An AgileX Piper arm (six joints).
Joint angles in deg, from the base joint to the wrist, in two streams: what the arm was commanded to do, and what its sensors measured. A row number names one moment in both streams.
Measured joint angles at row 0: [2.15, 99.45, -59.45, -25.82, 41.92, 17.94]
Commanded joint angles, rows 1 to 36: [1.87, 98.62, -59.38, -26.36, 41.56, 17.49]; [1.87, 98.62, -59.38, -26.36, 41.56, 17.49]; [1.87, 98.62, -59.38, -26.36, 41.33, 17.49]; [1.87, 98.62, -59.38, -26.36, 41.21, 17.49]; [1.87, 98.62, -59.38, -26.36, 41.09, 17.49]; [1.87, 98.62, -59.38, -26.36, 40.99, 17.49]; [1.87, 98.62, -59.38, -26.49, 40.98, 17.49]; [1.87, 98.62, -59.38, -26.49, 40.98, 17.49]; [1.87, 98.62, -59.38, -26.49, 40.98, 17.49]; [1.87, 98.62, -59.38, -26.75, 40.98, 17.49]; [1.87, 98.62, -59.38, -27.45, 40.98, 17.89]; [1.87, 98.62, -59.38, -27.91, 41.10, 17.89]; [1.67, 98.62, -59.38, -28.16, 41.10, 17.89]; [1.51, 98.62, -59.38, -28.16, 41.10, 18.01]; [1.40, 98.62, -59.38, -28.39, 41.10, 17.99]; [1.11, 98.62, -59.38, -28.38, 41.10, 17.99]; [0.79, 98.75, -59.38, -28.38, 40.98, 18.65]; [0.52, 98.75, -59.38, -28.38, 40.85, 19.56]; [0.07, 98.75, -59.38, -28.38, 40.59, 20.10]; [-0.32, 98.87, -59.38, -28.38, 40.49, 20.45]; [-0.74, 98.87, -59.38, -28.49, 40.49, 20.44]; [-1.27, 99.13, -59.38, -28.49, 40.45, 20.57]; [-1.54, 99.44, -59.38, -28.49, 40.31, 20.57]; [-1.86, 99.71, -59.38, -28.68, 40.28, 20.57]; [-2.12, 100.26, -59.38, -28.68, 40.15, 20.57]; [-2.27, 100.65, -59.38, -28.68, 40.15, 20.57]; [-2.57, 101.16, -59.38, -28.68, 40.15, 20.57]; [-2.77, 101.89, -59.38, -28.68, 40.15, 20.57]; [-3.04, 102.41, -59.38, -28.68, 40.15, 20.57]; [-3.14, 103.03, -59.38, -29.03, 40.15, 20.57]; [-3.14, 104.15, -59.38, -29.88, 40.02, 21.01]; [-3.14, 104.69, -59.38, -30.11, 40.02, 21.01]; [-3.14, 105.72, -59.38, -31.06, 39.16, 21.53]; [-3.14, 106.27, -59.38, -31.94, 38.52, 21.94]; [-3.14, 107.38, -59.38, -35.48, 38.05, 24.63]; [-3.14, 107.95, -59.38, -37.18, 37.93, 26.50]
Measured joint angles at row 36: [-2.87, 106.25, -59.45, -31.30, 39.32, 21.91]
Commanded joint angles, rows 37 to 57: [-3.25, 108.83, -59.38, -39.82, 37.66, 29.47]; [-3.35, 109.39, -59.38, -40.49, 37.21, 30.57]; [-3.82, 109.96, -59.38, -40.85, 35.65, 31.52]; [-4.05, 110.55, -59.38, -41.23, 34.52, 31.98]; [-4.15, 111.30, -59.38, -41.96, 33.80, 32.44]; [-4.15, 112.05, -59.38, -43.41, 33.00, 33.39]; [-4.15, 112.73, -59.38, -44.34, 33.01, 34.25]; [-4.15, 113.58, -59.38, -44.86, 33.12, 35.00]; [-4.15, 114.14, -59.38, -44.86, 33.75, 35.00]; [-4.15, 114.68, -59.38, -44.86, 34.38, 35.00]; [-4.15, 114.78, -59.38, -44.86, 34.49, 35.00]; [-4.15, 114.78, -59.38, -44.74, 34.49, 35.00]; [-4.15, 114.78, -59.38, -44.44, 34.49, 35.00]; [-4.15, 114.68, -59.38, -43.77, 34.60, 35.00]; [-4.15, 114.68, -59.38, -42.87, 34.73, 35.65]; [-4.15, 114.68, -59.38, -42.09, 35.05, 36.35]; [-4.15, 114.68, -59.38, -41.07, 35.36, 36.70]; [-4.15, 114.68, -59.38, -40.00, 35.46, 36.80]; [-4.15, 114.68, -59.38, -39.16, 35.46, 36.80]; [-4.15, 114.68, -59.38, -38.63, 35.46, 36.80]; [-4.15, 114.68, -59.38, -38.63, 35.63, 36.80]
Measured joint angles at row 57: [-3.91, 112.97, -60.36, -44.01, 33.74, 36.24]
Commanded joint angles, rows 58 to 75: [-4.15, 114.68, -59.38, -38.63, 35.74, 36.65]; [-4.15, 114.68, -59.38, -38.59, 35.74, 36.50]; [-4.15, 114.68, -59.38, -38.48, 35.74, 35.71]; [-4.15, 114.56, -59.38, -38.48, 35.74, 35.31]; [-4.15, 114.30, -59.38, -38.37, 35.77, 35.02]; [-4.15, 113.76, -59.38, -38.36, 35.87, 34.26]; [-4.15, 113.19, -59.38, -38.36, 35.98, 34.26]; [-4.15, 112.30, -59.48, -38.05, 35.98, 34.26]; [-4.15, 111.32, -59.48, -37.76, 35.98, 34.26]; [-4.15, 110.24, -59.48, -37.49, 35.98, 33.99]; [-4.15, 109.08, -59.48, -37.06, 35.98, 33.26]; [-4.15, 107.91, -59.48, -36.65, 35.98, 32.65]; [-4.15, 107.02, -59.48, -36.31, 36.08, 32.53]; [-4.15, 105.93, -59.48, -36.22, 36.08, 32.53]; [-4.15, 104.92, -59.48, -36.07, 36.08, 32.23]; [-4.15, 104.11, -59.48, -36.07, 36.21, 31.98]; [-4.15, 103.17, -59.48, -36.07, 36.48, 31.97]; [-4.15, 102.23, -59.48, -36.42, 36.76, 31.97]
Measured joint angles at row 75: [-3.99, 105.90, -59.51, -36.76, 35.79, 32.88]
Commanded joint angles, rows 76 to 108: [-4.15, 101.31, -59.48, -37.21, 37.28, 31.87]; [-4.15, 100.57, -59.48, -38.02, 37.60, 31.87]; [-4.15, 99.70, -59.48, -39.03, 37.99, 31.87]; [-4.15, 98.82, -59.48, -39.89, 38.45, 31.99]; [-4.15, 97.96, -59.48, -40.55, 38.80, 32.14]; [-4.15, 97.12, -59.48, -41.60, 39.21, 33.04]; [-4.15, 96.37, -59.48, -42.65, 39.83, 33.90]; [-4.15, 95.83, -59.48, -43.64, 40.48, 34.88]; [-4.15, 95.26, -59.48, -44.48, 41.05, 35.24]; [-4.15, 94.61, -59.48, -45.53, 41.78, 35.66]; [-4.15, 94.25, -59.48, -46.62, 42.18, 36.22]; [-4.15, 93.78, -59.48, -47.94, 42.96, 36.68]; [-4.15, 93.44, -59.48, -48.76, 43.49, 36.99]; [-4.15, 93.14, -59.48, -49.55, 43.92, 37.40]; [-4.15, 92.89, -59.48, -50.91, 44.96, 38.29]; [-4.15, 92.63, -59.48, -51.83, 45.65, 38.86]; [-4.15, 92.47, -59.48, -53.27, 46.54, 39.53]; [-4.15, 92.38, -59.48, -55.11, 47.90, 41.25]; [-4.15, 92.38, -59.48, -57.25, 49.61, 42.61]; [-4.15, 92.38, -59.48, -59.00, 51.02, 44.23]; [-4.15, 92.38, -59.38, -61.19, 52.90, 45.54]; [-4.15, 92.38, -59.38, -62.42, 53.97, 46.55]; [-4.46, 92.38, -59.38, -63.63, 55.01, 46.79]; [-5.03, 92.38, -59.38, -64.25, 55.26, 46.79]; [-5.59, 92.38, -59.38, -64.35, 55.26, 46.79]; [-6.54, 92.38, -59.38, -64.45, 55.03, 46.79]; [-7.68, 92.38, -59.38, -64.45, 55.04, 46.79]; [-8.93, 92.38, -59.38, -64.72, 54.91, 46.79]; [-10.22, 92.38, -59.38, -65.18, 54.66, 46.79]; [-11.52, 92.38, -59.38, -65.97, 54.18, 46.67]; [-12.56, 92.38, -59.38, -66.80, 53.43, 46.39]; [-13.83, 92.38, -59.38, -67.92, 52.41, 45.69]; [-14.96, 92.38, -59.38, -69.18, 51.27, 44.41]
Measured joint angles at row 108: [-10.94, 93.08, -59.39, -64.69, 54.06, 46.43]
